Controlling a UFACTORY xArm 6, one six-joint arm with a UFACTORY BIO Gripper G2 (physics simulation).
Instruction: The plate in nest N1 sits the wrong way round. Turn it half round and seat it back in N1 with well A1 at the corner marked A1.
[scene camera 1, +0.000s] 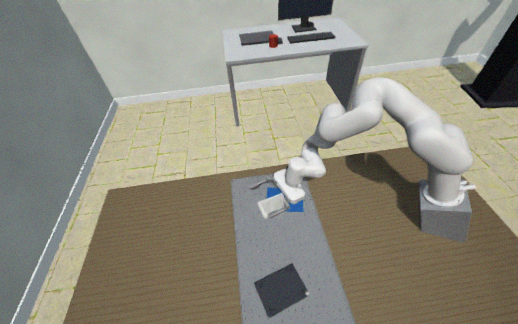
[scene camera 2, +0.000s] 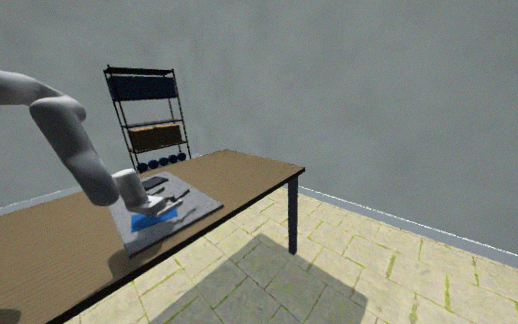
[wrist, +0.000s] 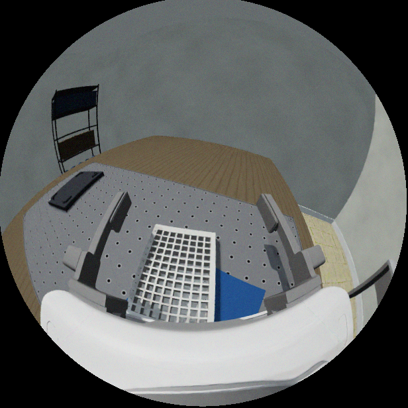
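Note:
A white gridded plate (scene camera 1: 272, 206) (scene camera 2: 173, 204) (wrist: 179, 272) lies partly over the edge of a blue square (scene camera 1: 296, 206) (scene camera 2: 150, 220) (wrist: 241, 296). My gripper (scene camera 1: 260, 201) (scene camera 2: 176, 190) (wrist: 194, 207) is open and empty. In the wrist view its fingers stand wide apart, one to each side of the plate, with the tips beyond its far edge; they look higher than the plate. The gripper's body hides the plate's near end there. A dark square nest (scene camera 1: 281, 290) (scene camera 2: 155, 182) (wrist: 76, 191) bears no plate; a small pale mark sits at one corner. No A1 or N1 lettering is readable.
A grey perforated board (scene camera 1: 272, 245) (scene camera 2: 202, 202) (wrist: 165, 200) lies on the brown table (scene camera 1: 165, 240) (scene camera 2: 245, 170) (wrist: 215, 160). The arm's base (scene camera 1: 445, 215) stands to the right in scene camera 1. A desk (scene camera 1: 252, 54) and a shelf unit (scene camera 2: 141, 71) stand away from the table.

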